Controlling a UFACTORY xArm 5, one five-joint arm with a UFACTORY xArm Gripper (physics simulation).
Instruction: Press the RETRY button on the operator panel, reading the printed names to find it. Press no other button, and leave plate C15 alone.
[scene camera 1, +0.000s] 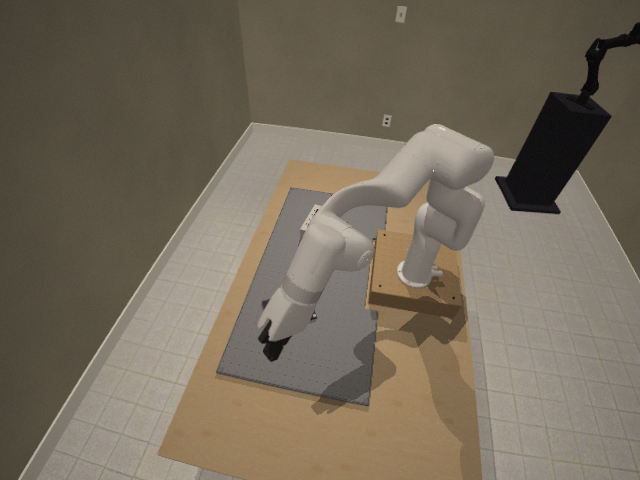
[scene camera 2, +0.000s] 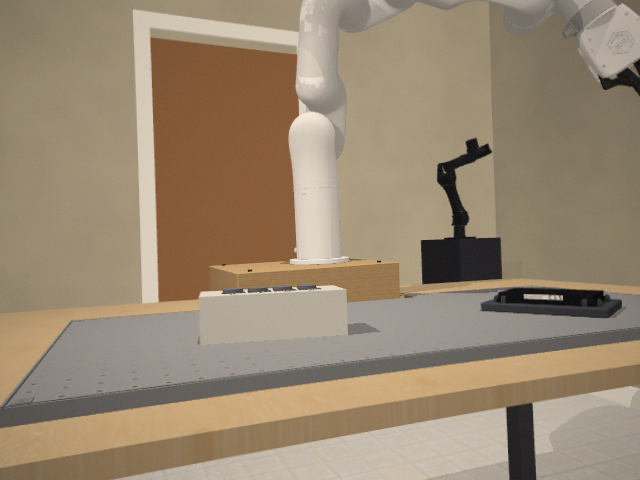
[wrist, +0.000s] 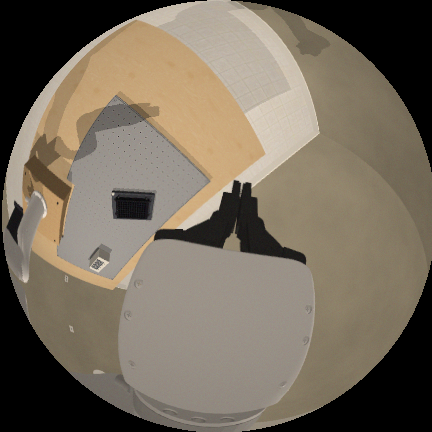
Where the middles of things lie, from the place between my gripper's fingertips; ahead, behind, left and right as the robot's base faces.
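My hand: far to the left of plate C15 (scene camera 2: 568, 297), a touch short of it, far above it. Operator panel (scene camera 2: 250, 316), from my hand: 730 mm to the right, 50 mm behind, 320 mm below. Going by their middles, plate C15 nearest to my hand of the things named here.
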